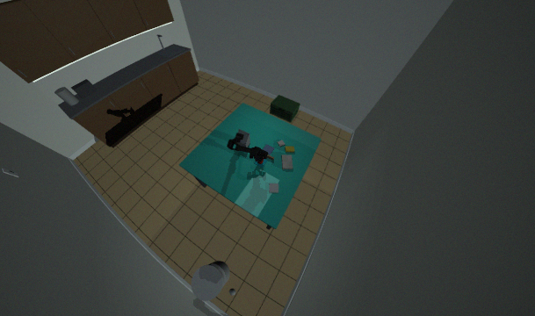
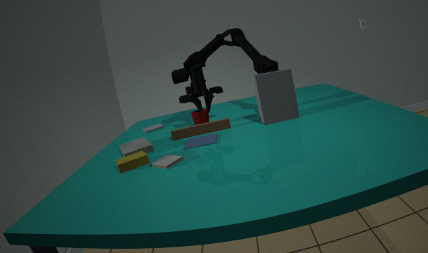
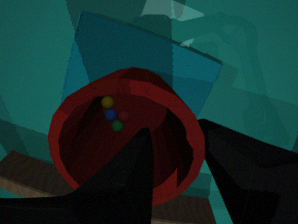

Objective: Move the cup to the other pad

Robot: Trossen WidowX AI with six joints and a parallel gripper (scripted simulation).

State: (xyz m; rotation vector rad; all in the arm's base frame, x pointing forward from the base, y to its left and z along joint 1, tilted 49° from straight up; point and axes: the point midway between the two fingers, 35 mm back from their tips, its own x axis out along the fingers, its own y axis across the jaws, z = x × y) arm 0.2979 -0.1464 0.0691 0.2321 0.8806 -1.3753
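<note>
Right now the red cup is 2 cm ahead of my gripper tip, 1 cm to the left of it and 2 cm below it. The rest, counted from my gripper tip: purple-blue pad (3 cm ahead, 21 cm to the left, 6 cm below); then wooden bar (3 cm ahead, 11 cm to the left, 4 cm below); then green marble (3 cm ahead, 3 cm to the left, 4 cm below).
</note>
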